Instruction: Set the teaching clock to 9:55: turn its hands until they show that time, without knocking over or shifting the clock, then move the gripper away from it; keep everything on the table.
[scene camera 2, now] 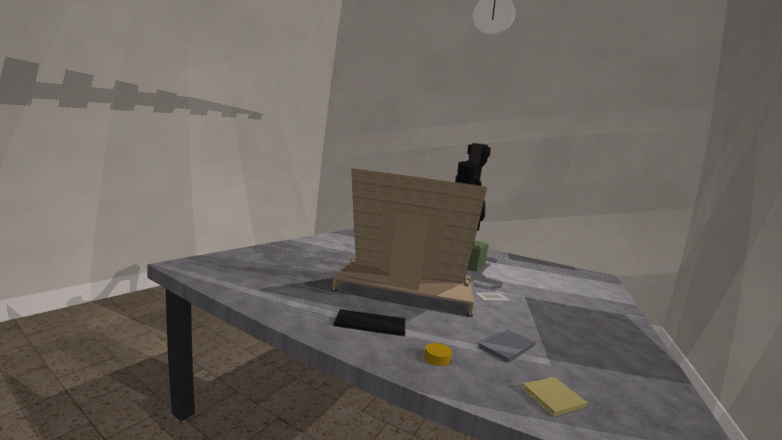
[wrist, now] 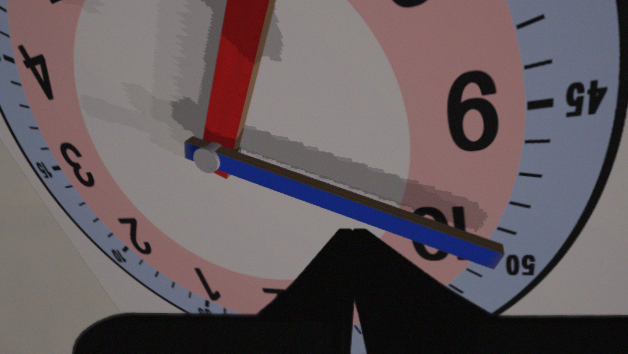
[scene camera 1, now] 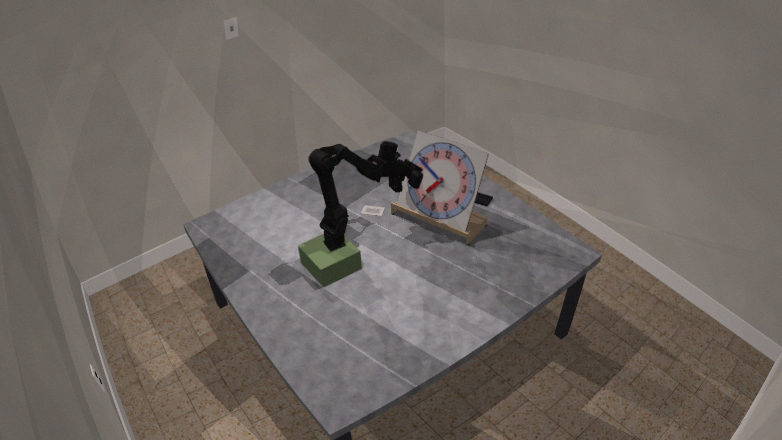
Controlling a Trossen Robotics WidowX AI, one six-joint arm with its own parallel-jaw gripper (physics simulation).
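Frame: origin at the arm's base, x down, y back, z left, level; millimetres.
Where they show: gripper, fingertip midpoint: [wrist: 351, 242] [scene camera 1: 422, 169]; arm's base at its link origin: [scene camera 1: 334, 243].
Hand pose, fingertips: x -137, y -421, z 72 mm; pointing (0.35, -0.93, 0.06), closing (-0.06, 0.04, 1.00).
Each offset is from my fingertips to the top centre of the thing.
The teaching clock [scene camera 1: 449, 192] [scene camera 2: 371, 218] [wrist: 325, 115] stands upright on its wooden base, its back towards scene camera 2. The blue minute hand [scene camera 1: 429, 168] [wrist: 350, 202] lies across the 10, its tip at about the 50-minute mark. The short red hour hand {dx +24, dy -33, dz -40 mm} [scene camera 1: 433, 186] [wrist: 232, 75] points between 7 and 8 in scene camera 1. My gripper [scene camera 1: 418, 177] [wrist: 351, 242] is shut and empty in front of the left part of the face. In the wrist view its tips show beside the blue hand, on the 11 side; contact cannot be told. The board hides the fingertips in scene camera 2.
A black slab {dx +216, dy -266, dz -8 mm} [scene camera 1: 483, 199] [scene camera 2: 370, 322] lies behind the clock, with a yellow-orange disc {dx +205, dy -288, dz +166 mm} [scene camera 2: 438, 354], a grey pad {dx +214, dy -138, dz +262 mm} [scene camera 2: 507, 345] and a yellow pad {dx +213, dy -266, dz +376 mm} [scene camera 2: 554, 395]. A white card {dx +223, dy +152, dz +140 mm} [scene camera 1: 372, 210] [scene camera 2: 492, 296] lies beside the clock base. The arm stands on a green block [scene camera 1: 341, 265] [scene camera 2: 477, 256].
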